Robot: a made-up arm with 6 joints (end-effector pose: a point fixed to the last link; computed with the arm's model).
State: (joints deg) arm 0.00 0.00 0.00 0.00 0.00 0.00
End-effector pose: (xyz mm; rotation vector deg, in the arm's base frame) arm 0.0 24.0 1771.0 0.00 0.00 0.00
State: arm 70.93 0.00 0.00 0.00 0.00 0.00
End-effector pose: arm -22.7 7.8 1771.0 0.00 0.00 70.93
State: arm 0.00 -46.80 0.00 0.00 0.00 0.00
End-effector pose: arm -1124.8 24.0 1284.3 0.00 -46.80 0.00
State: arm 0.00 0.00 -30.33 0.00 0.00 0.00
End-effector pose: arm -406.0 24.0 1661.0 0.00 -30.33 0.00
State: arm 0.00 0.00 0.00 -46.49 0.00 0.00
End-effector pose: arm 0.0 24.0 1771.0 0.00 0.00 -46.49
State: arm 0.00 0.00 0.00 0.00 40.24 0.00
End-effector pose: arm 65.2 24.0 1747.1 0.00 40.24 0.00
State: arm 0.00 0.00 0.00 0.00 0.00 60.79
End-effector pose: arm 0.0 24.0 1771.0 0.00 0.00 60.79
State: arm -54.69 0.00 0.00 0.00 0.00 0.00
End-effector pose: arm 19.6 13.9 1771.0 0.00 0.00 -54.69
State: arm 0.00 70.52 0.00 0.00 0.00 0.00
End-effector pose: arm 1454.7 24.0 742.6 0.00 70.52 0.00
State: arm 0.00 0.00 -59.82 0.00 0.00 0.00
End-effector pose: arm -695.0 24.0 1371.2 0.00 -59.82 0.00
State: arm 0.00 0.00 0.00 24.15 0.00 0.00
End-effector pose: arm 0.0 24.0 1771.0 0.00 0.00 24.15
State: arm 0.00 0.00 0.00 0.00 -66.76 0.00
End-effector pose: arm -92.8 24.0 1709.9 0.00 -66.76 0.00
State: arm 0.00 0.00 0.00 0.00 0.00 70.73
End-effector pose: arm 0.0 24.0 1771.0 0.00 0.00 70.73
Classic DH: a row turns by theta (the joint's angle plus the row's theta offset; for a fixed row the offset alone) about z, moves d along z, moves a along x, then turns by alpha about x. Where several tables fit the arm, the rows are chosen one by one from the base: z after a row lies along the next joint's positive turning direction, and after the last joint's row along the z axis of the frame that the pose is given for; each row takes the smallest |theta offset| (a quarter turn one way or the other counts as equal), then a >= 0, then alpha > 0; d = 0 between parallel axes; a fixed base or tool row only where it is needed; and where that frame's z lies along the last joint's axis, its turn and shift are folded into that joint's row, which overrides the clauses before.
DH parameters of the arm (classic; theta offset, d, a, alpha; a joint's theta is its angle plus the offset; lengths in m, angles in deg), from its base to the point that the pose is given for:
joint 1: 0 0.228 0 -90
joint 2: -90 0 0.739 0
joint 3: 90 0.024 0 90
joint 4: 0 0.703 0 -90
joint 5: 0 0 0 90
joint 6: 0 0.101 0 0

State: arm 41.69 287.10 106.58 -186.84 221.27 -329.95
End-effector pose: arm -237.4 -189.9 930.4 -178.17 -9.65 -13.39
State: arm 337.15 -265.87 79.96 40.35 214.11 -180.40
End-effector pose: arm 772.7 -339.3 -436.9 27.89 -22.20 114.46
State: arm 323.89 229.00 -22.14 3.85 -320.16 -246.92
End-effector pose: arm -765.3 593.4 -924.0 -116.20 -27.07 48.40
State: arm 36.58 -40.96 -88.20 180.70 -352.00 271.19
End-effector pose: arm -896.1 -635.3 268.1 -70.75 -135.15 53.95
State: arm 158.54 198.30 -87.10 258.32 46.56 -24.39
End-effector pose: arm -441.8 225.0 -739.1 -79.22 -55.98 -18.62
